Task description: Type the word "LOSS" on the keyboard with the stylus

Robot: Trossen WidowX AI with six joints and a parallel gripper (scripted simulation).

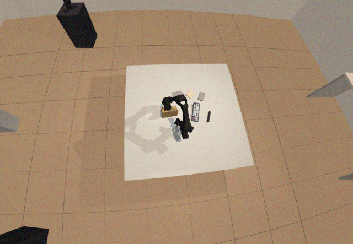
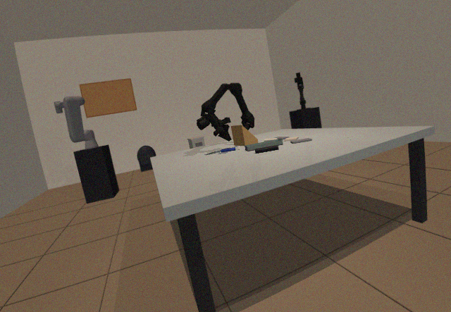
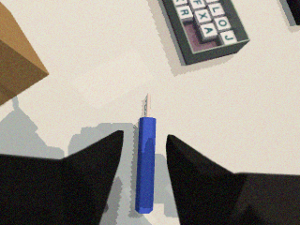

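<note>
Now: the blue stylus 1 cm ahead of my gripper tip, 1 cm to the left of it and 6 cm below it. Round my gripper tip: pale rod 4 cm behind, 29 cm to the left, 6 cm below; then grey block 7 cm behind, 2 cm to the right, 6 cm below; then grey stylus tip 2 cm ahead, 4 cm to the left, 6 cm below.
</note>
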